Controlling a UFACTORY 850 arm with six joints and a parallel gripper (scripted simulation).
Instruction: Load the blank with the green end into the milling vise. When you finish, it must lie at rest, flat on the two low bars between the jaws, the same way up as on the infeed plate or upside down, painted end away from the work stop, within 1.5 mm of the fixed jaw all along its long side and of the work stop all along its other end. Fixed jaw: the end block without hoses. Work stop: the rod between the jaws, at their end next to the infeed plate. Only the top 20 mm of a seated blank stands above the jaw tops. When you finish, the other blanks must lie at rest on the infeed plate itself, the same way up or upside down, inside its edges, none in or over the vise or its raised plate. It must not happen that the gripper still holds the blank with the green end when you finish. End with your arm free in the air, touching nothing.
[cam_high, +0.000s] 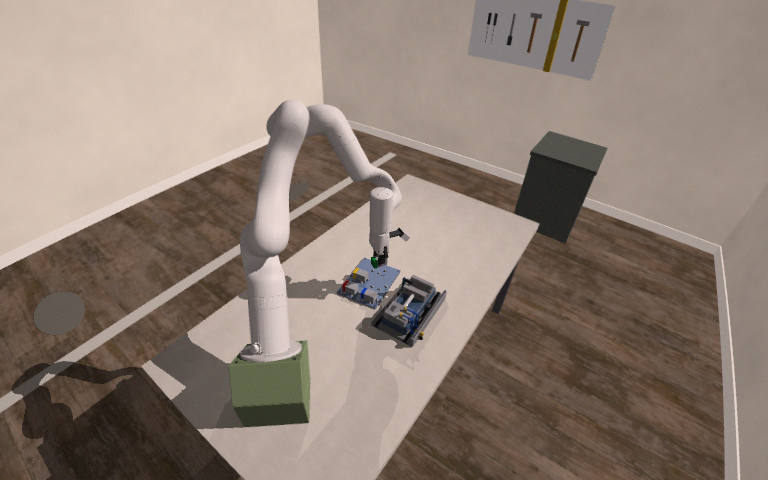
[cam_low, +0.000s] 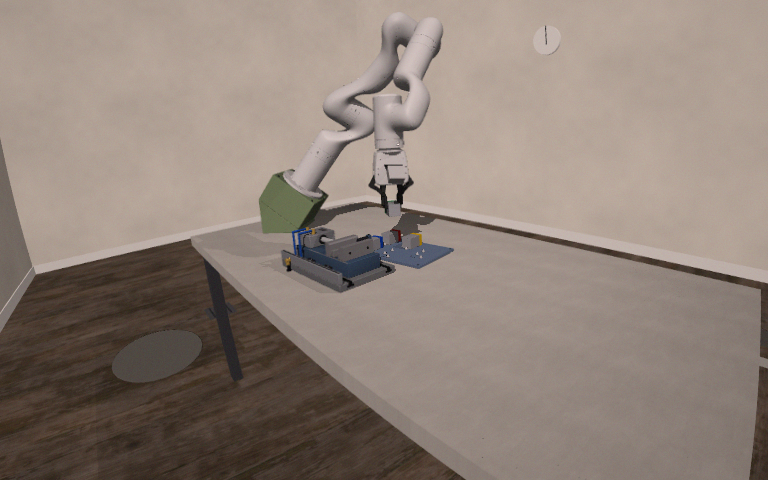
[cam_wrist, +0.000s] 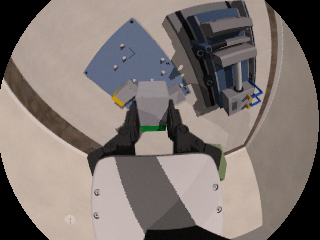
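Now: hand 20 mm above the green-ended blank. The rest, counted from my hand: blue infeed plate: 50 mm to the left, 170 mm below; yellow-ended blank: 10 mm behind, 90 mm to the left, 150 mm below; blue-ended blank: 90 mm behind, 10 mm to the right, 150 mm below.
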